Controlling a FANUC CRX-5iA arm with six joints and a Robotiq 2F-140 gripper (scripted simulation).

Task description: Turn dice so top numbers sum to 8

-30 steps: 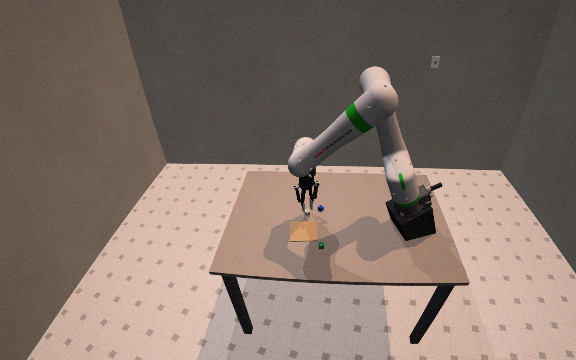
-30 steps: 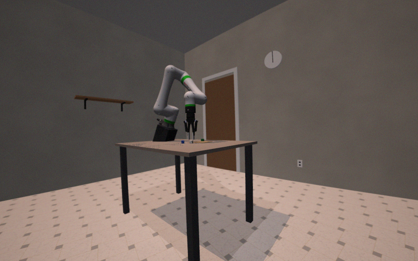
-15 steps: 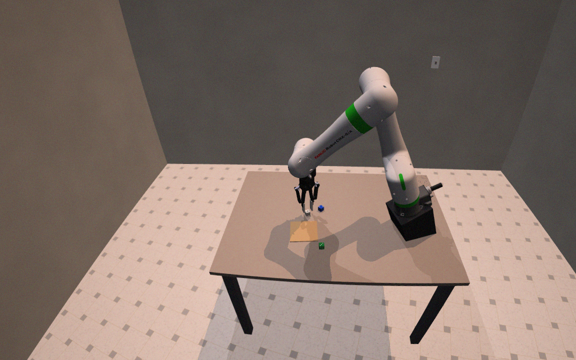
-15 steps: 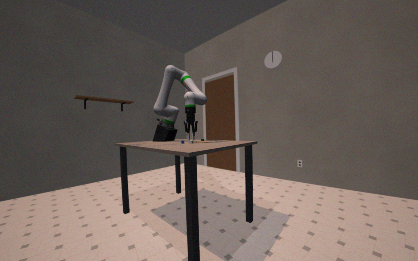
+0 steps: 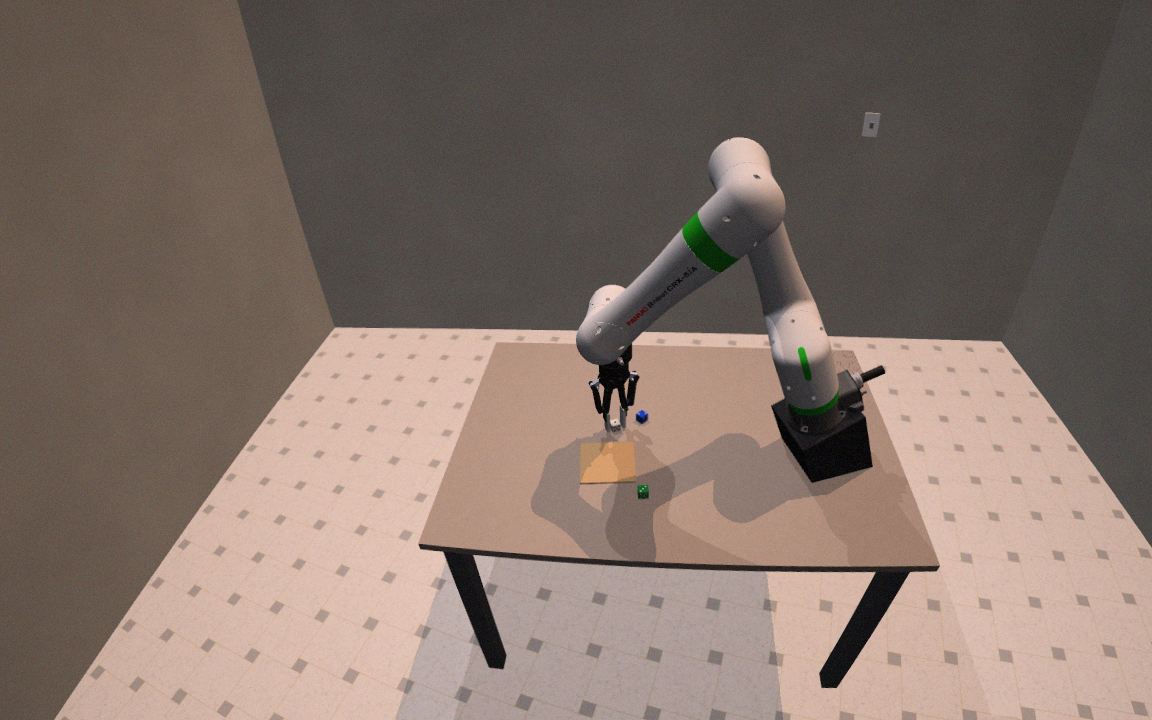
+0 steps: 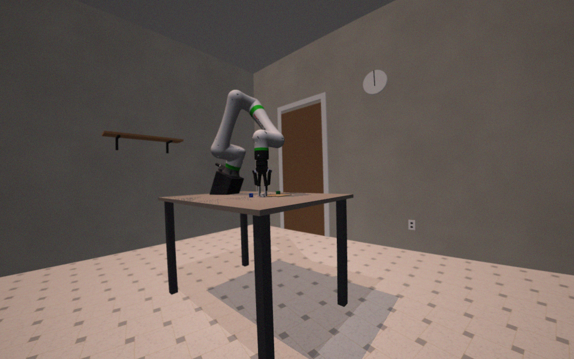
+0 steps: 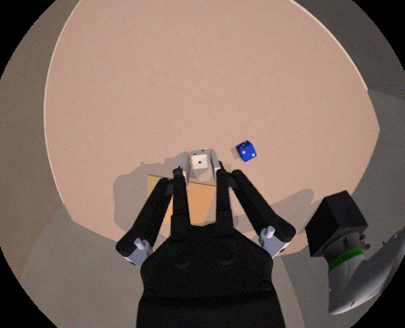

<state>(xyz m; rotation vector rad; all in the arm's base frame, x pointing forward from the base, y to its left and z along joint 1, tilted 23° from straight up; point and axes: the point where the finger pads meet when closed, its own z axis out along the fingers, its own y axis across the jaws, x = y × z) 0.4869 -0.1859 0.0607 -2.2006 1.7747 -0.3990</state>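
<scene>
The white die is 3 cm below my hand. Round my hand: mat 12 cm to the left, 4 cm below, 3 cm ahead; then green die 24 cm to the left, 4 cm behind, 3 cm below; then blue die 8 cm behind, 3 cm below, 2 cm to the right.
</scene>
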